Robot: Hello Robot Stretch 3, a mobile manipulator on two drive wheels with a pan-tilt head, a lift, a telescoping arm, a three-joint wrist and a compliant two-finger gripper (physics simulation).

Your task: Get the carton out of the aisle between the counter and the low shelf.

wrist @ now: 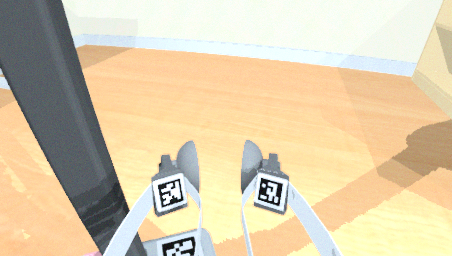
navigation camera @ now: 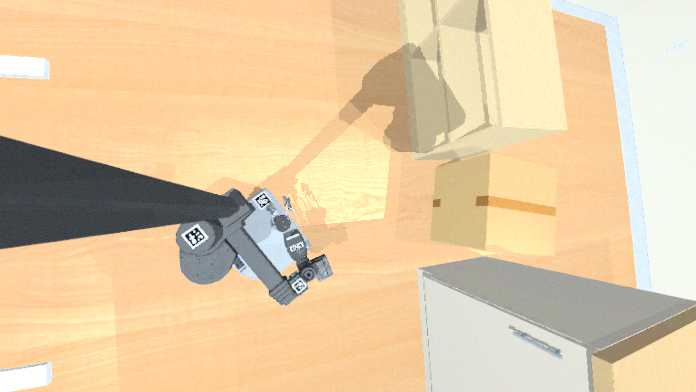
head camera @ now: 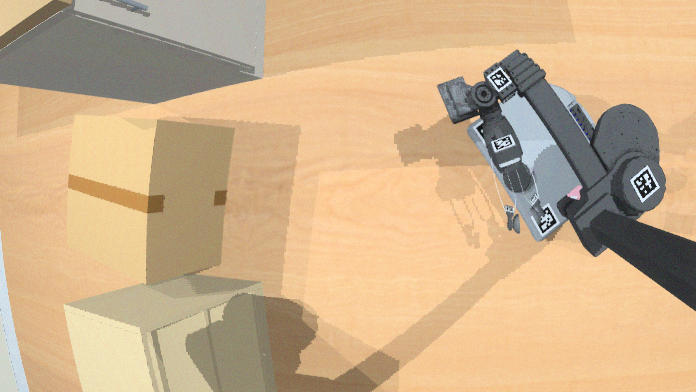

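Pixels of known places: gripper, fingertip midpoint: [navigation camera: 276, 198] [head camera: 528, 228]; robot's base at its link origin: [navigation camera: 281, 222] [head camera: 516, 175].
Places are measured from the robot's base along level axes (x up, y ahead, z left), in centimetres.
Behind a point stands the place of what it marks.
The carton [head camera: 110, 160] {z -68.0, x 40.7, y 85.8 cm} [navigation camera: 520, 230] {z -70.2, x 40.7, y 85.2 cm}, a tan box with a brown tape band, stands upright on the floor in the gap between the counter [head camera: 200, 30] {z -71.4, x 43.7, y 37.3 cm} [navigation camera: 480, 325] {z -75.2, x 51.2, y 34.9 cm} and the low shelf [head camera: 102, 350] {z -19.4, x 61.1, y 104.6 cm} [navigation camera: 527, 75] {z -8.7, x 61.1, y 108.2 cm}. Its ends are close to both; whether it touches either I cannot tell. My gripper [head camera: 524, 214] {z 9.5, x 35.6, y 4.4 cm} [navigation camera: 278, 206] {z 9.5, x 35.6, y 4.4 cm} [wrist: 219, 158] {z 9.5, x 35.6, y 4.4 cm} is open, its two fingertips apart with nothing between them. It is folded in over my base, well away from the carton. The carton does not show in the wrist view.
A wall [navigation camera: 665, 150] {z -140.7, x 25.7, y 273.5 cm} [wrist: 250, 25] with a pale skirting runs behind the carton. The dark mast [wrist: 55, 110] rises beside the gripper. Two white blocks [navigation camera: 22, 66] [navigation camera: 25, 377] are at the left edge of the navigation view. My shadow falls on the floor and the low shelf.
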